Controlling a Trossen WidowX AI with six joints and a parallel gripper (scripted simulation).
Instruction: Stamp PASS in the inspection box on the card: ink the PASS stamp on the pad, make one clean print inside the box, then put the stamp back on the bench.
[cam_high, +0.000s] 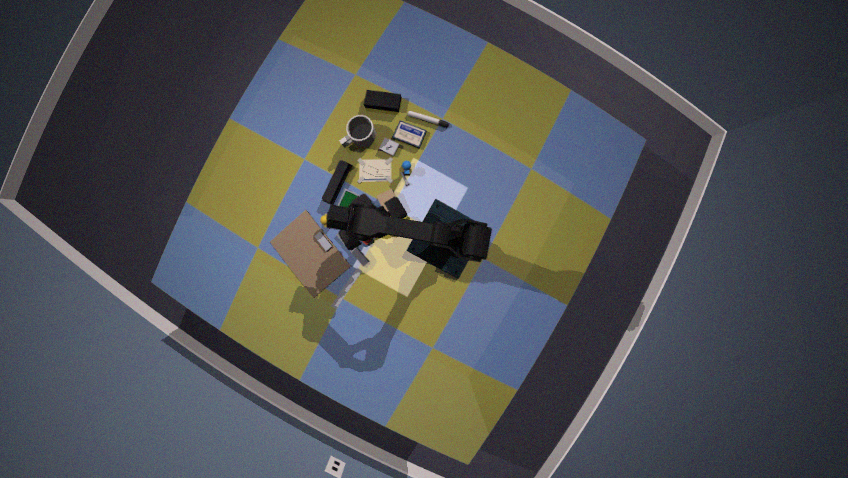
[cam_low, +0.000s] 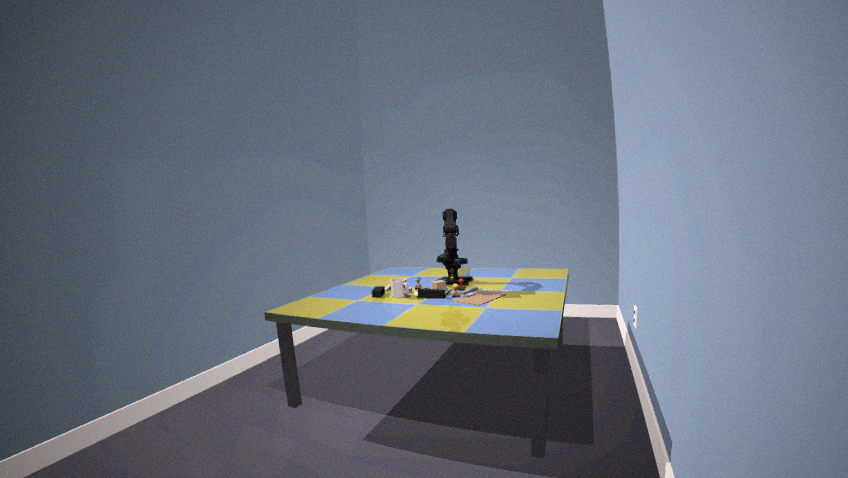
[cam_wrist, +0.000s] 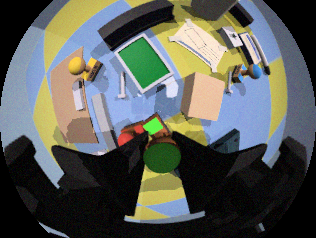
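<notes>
The red-knobbed stamp lies 50 mm to the left of my gripper tip and 50 mm below it. The rest, counted from my gripper tip: green ink pad (100 mm ahead, 10 mm to the right, 70 mm below); then green-knobbed stamp (right at my gripper tip); then yellow-knob stamp (130 mm ahead, 80 mm to the left, 50 mm below).
</notes>
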